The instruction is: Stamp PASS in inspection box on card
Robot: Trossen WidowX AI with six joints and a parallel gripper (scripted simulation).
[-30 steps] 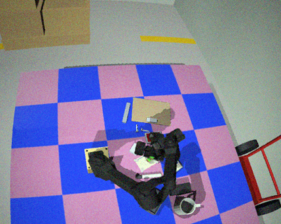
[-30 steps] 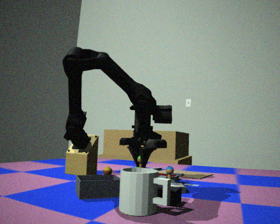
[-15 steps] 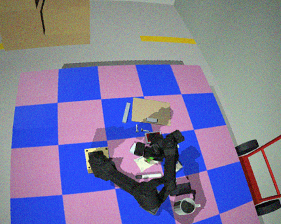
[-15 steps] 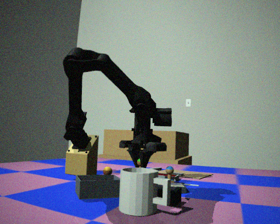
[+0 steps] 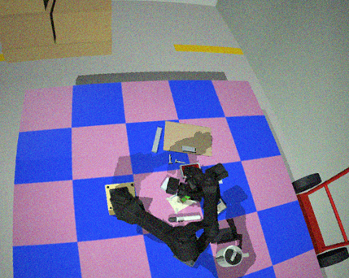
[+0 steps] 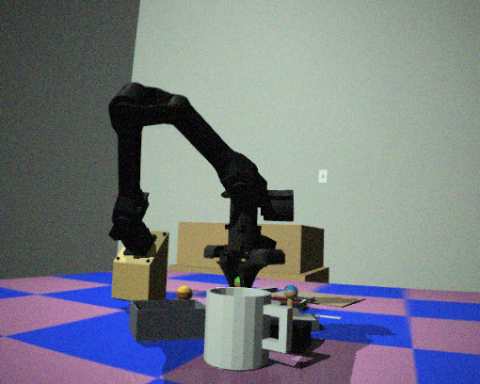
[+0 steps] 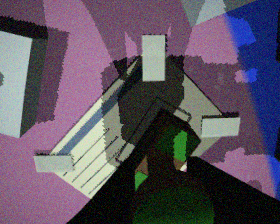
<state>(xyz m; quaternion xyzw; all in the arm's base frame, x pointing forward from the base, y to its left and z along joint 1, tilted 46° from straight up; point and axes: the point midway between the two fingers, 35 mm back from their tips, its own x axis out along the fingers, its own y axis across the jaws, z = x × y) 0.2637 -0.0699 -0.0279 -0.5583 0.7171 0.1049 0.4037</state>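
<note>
My gripper tip is now 3 cm above the white card and 1 cm past it. The rest, counted from my gripper tip: marker 8 cm to the right, 4 cm behind, 2 cm below; blue-knobbed stamp 10 cm ahead, 1 cm below; green-knobbed PASS stamp right at my gripper tip.
</note>
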